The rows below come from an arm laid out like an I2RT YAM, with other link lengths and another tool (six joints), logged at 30 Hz.
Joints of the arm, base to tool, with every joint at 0 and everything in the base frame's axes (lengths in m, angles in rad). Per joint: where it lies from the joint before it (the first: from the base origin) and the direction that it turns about. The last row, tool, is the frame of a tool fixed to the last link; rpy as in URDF.
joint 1: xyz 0 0 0.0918 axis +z
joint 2: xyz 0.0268 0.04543 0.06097 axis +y
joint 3: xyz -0.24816 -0.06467 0 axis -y
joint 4: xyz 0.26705 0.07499 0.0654 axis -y
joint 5: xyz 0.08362 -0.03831 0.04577 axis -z
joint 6: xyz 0.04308 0 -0.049 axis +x
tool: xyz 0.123 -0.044 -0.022 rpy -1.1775 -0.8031 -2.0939
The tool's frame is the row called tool.
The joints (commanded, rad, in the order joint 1, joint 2, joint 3, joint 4, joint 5, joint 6), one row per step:
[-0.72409, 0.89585, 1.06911, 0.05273, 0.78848, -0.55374]
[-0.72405, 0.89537, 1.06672, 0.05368, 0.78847, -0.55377]
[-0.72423, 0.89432, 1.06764, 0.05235, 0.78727, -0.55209]
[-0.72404, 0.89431, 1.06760, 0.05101, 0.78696, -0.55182]
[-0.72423, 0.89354, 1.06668, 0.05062, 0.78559, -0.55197]
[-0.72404, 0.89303, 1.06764, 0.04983, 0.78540, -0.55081]
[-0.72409, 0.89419, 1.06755, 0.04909, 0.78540, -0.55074]
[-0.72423, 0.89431, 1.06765, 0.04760, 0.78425, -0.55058]
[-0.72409, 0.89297, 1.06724, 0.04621, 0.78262, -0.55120]
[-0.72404, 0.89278, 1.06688, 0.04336, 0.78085, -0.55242]
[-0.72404, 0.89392, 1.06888, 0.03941, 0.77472, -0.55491]
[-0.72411, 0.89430, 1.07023, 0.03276, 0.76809, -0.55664]
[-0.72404, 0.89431, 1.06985, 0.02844, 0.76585, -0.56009]
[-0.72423, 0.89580, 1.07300, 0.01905, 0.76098, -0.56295]
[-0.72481, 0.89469, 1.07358, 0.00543, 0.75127, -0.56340]
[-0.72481, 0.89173, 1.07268, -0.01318, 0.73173, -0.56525]
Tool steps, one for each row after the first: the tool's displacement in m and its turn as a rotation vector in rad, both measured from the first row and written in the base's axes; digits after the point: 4 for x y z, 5 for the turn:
[0.0001, -0.0001, -0.0007, 0.00063, 0.00075, 0.00005]
[-0.0001, 0.0001, -0.0003, 0.00008, -0.00121, 0.00130]
[0.0001, 0.0001, -0.0005, 0.00095, -0.00040, 0.00183]
[0.0002, 0.0001, -0.0007, 0.00108, 0.00035, 0.00296]
[0.0001, 0.0003, -0.0004, 0.00065, -0.00127, 0.00351]
[0.0004, 0.0000, -0.0008, 0.00197, 0.00015, 0.00347]
[0.0006, -0.0001, -0.0010, 0.00279, 0.00129, 0.00448]
[0.0006, 0.0001, -0.0010, 0.00280, 0.00248, 0.00611]
[0.0010, 0.0000, -0.0015, 0.00446, 0.00620, 0.00770]
[0.0022, -0.0004, -0.0012, 0.00538, 0.01185, 0.01330]
[0.0034, -0.0007, -0.0016, 0.00800, 0.01873, 0.01945]
[0.0040, -0.0009, -0.0022, 0.01060, 0.02595, 0.02119]
[0.0050, -0.0013, -0.0026, 0.01483, 0.03518, 0.02537]
[0.0065, -0.0017, -0.0040, 0.02131, 0.04576, 0.03430]
[0.0095, -0.0021, -0.0062, 0.02939, 0.06231, 0.05331]

